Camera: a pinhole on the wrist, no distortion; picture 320 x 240 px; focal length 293.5 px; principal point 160.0 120.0 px. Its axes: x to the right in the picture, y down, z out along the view. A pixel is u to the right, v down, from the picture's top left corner.
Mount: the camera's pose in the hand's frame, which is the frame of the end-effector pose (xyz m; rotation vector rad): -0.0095 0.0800 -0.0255 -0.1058 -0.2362 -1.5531
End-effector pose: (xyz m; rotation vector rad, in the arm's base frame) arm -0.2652 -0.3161 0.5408 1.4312 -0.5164 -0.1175
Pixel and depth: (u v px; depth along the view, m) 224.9 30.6 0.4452
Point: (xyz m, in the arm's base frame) -0.6136 -0.6163 0.5874
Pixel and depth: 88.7 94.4 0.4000
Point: -0.5312 -0.5563 0.7876
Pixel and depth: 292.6 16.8 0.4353
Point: -0.6101 -0.6345 0.4889
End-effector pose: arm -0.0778 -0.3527 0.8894 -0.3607 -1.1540 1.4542
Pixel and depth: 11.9 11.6 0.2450
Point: -0.3289 -0.4928 0.7247
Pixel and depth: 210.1 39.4 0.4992
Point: -0.4473 -0.7044 0.9518
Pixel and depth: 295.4 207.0 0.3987
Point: -0.4093 -0.4679 1.1180
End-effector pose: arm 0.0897 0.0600 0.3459 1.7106 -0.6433 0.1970
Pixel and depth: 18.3 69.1 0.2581
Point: -0.1466 -0.1289 0.4801
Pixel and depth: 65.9 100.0 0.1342
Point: -0.0329 -0.0371 0.4365
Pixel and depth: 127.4 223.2 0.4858
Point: -0.0295 -0.4280 0.4940
